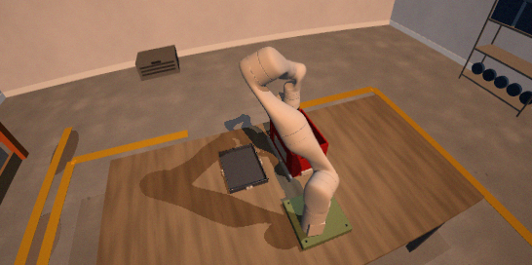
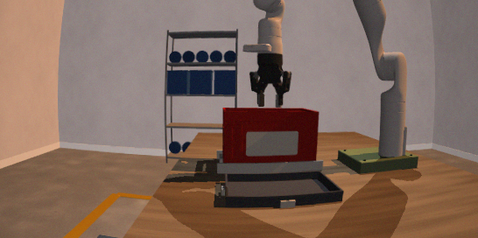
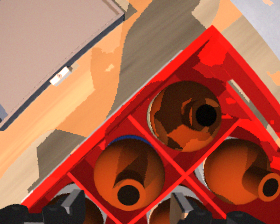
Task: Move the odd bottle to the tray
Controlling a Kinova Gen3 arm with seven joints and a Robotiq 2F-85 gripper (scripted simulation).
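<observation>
Right now the red crate is 1 cm ahead of my hand, 4 cm to the right of it and 12 cm below it. Round my hand: dark tray 5 cm behind, 25 cm to the left, 19 cm below.
</observation>
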